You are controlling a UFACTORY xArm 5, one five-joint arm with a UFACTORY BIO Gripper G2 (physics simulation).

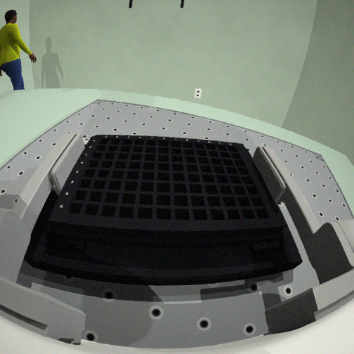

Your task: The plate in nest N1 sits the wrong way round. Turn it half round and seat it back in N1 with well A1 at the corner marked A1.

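The black plate (167,181) is a grid of square wells. Small white row letters run down its left edge, with H at the near left, and small marks run along its far edge. The black nest (150,273) lies under the plate, its near wall and side edges showing around it. The plate looks level and close above or inside the nest; whether it touches the nest floor cannot be told. My gripper (169,172) is shut on the plate, one pale pad at its left side and one at its right. The nest's corner mark is not readable.
A grey metal board (210,125) with rows of holes lies under the nest, on a pale green table top (30,120). A person (12,42) in a yellow top stands at the far left by the green wall. A wall socket (198,93) shows at the back.
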